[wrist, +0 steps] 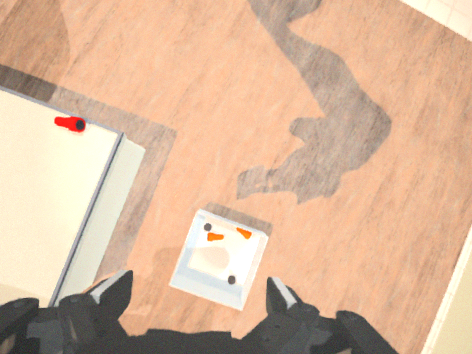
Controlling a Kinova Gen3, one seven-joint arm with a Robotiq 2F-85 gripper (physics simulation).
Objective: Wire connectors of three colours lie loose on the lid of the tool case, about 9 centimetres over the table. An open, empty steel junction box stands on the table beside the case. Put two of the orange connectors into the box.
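Frame: origin at the arm's base, x left, y back, z up, level; metres.
Seen in the pictures: gripper, between the fingertips: [200, 288].
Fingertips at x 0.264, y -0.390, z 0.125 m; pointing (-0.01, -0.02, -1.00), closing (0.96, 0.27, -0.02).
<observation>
Pixels of each thing's top centre, then the offset from my fingertips to it. "pt": a spot on its surface instead. Level surfaces: height alone.
- steel junction box, centre of its top: [219, 261] dx +0.020, dy -0.025, dz -0.148 m
- tool case lid, a spot on its surface: [45, 185] pt dx -0.188, dy +0.004, dz -0.098 m
- red connector, centre of its top: [62, 120] dx -0.186, dy +0.075, dz -0.082 m
- wooden table, height of its surface: dz -0.186 m
The steel junction box [186, 276] stands on the table, low in the middle of the wrist view. Two orange connectors lie inside it near its upper wall: one orange connector [215, 237] at the left and another orange connector [244, 233] at the right, apart from each other. My gripper [200, 288] is wide open with nothing between its fingers, and it hangs above the box. The tool case lid [45, 185] is at the left. A red connector [70, 123] lies on it near its upper right corner.
The tool case's pale side wall [107, 215] faces the junction box, with a stretch of wooden table [210, 125] between them. Two dark round spots show on the box floor. The arm's shadow falls across the table at the upper right. The table's edge runs along the right.
</observation>
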